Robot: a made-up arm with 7 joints.
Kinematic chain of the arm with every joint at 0, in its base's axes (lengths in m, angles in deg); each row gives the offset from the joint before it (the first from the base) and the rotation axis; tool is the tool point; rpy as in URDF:
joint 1: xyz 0 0 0.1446 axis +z
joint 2: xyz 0 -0.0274 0.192 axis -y
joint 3: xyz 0 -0.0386 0.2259 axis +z
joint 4: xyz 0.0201 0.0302 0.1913 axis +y
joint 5: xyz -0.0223 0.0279 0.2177 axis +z
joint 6: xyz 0 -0.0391 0.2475 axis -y
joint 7: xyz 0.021 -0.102 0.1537 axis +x
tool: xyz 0 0 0 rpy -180 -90 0
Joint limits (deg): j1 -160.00..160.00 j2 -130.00..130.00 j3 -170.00..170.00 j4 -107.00..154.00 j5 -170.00..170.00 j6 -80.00..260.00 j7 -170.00..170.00
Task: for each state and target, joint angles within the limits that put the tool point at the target. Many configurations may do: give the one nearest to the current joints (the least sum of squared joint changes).
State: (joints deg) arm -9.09 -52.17 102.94 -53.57 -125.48 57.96 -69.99
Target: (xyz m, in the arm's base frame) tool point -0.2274 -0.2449 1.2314
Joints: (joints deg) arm -27.28 -15.81 74.57 -36.33 -132.61 65.58 -69.99
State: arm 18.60 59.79 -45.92 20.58 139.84 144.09 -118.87
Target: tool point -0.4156 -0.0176 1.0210
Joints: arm -7.01 48.94 -31.76 7.11 151.97 139.12 -118.87
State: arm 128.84 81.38 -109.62 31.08 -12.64 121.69 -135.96
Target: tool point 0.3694 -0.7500 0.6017
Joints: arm 113.16 70.35 -110.42 22.42 -16.26 117.69 -135.96
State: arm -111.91 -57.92 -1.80 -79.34 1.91 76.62 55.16
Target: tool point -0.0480 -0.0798 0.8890
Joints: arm -109.80 -71.43 -14.19 -87.14 -3.03 83.70 55.16
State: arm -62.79 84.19 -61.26 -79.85 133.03 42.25 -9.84
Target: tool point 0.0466 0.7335 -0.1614
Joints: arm -66.40 108.67 -47.15 -67.07 128.90 40.67 -9.84
